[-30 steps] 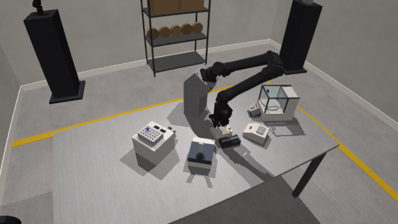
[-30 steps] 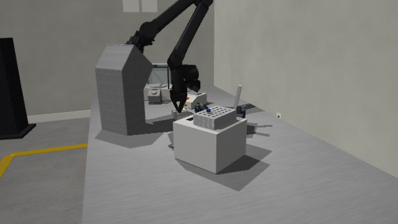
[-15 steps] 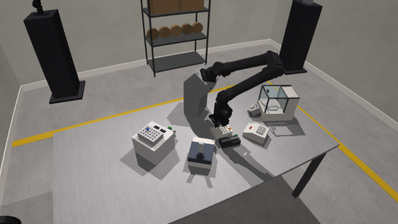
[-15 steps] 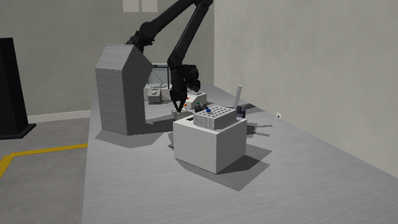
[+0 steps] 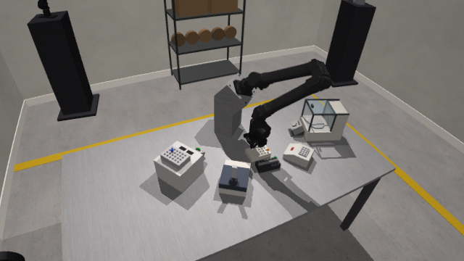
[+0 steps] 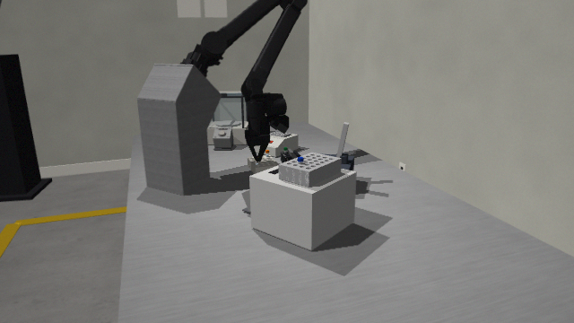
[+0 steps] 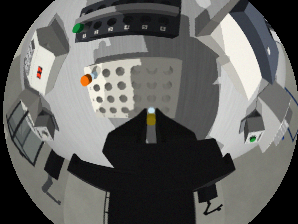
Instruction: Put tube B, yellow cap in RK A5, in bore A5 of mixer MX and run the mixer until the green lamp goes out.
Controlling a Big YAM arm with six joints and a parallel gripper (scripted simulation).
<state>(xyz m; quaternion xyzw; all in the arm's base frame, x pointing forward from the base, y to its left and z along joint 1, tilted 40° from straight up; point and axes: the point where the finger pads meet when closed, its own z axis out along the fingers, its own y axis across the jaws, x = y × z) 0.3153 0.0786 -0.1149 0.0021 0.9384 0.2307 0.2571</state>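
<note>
Right now the tube rack RK is 2 cm ahead of my hand, 3 cm to the left of it and 3 cm below it. From my hand the other things lie so: black magnet block: 13 cm ahead, 5 cm to the left, 3 cm below; dry block: 11 cm ahead, 26 cm to the left, 2 cm below; green start key: 4 cm behind, 31 cm to the right, 2 cm above.
</note>
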